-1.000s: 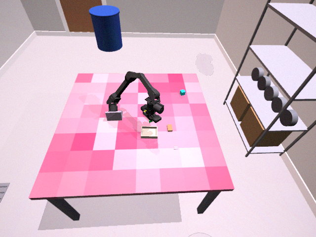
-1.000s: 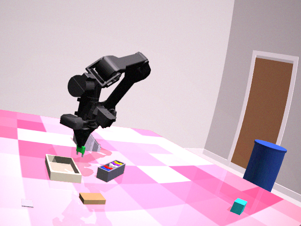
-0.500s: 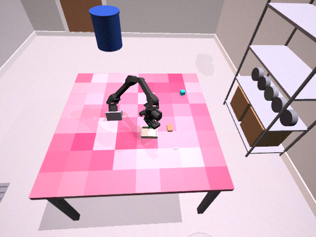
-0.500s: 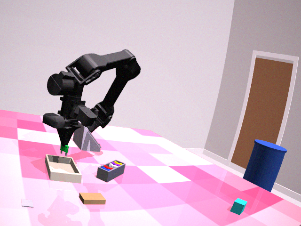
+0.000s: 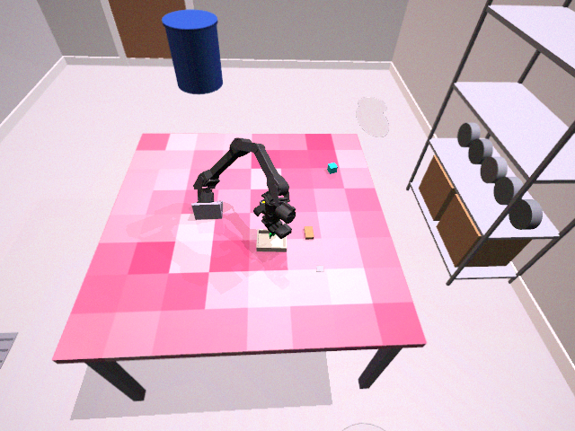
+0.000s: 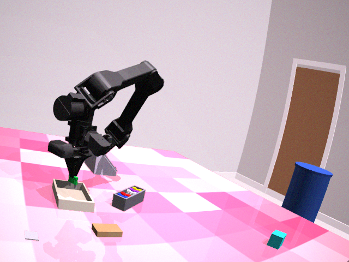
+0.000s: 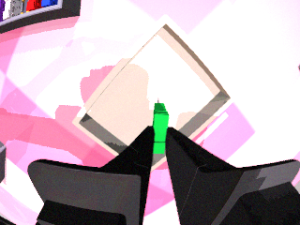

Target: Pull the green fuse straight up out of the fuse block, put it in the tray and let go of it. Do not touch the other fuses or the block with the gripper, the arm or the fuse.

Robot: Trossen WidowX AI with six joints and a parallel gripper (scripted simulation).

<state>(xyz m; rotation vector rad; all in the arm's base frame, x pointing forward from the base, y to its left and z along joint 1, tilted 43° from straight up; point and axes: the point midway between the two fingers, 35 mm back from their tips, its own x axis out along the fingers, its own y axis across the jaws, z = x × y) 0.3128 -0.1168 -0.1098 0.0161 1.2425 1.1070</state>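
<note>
Right now the green fuse is 1 cm below my gripper tip. From my gripper tip the other things lie so: cream tray (7 cm below); then orange block (17 cm ahead, 6 cm to the left, 6 cm below); then cyan cube (50 cm to the left, 31 cm ahead, 5 cm below).
</note>
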